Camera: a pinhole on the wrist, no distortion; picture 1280 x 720 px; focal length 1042.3 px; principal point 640.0 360.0 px. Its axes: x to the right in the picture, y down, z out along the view. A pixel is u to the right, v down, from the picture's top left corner.
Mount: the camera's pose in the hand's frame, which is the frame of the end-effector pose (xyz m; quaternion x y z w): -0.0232 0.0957 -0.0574 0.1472 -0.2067 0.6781 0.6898
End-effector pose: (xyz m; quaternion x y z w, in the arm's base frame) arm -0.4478 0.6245 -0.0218 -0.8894 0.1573 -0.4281 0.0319
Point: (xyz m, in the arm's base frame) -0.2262 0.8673 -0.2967
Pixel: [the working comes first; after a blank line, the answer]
In the camera's frame: -0.1017 0.0863 0.5039

429.6 538.4
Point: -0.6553 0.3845 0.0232
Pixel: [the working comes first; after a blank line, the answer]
In the camera's frame: 0.0991 0.0057 -0.1837

behind the camera
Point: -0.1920 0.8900 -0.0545
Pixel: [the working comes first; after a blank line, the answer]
In the camera's frame: -0.2318 -0.1010 0.4124

54.1 104.9
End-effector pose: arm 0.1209 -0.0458 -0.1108 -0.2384 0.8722 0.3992 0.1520
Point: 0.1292 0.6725 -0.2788
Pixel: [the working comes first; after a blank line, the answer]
In the camera's frame: 0.5255 0.0705 0.5368

outside the picture
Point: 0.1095 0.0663 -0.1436
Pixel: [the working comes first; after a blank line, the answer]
In the camera's frame: 0.0386 -0.0290 0.1637

886.0 175.3
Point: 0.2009 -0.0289 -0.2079
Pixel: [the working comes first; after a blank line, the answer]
In the camera's frame: -0.0989 -0.0129 0.2124

154.4 296.4
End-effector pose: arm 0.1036 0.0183 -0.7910 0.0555 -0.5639 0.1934 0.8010
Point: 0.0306 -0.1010 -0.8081
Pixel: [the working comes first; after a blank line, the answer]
In the camera's frame: -0.0798 0.0248 0.2214

264.1 476.7
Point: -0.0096 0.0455 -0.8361
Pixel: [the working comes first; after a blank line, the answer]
In the camera's frame: 0.0447 0.0333 0.1304

997.2 625.9
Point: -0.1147 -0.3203 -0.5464
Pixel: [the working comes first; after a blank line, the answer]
In the camera's frame: -0.0989 -0.1495 0.5485

452.0 75.9
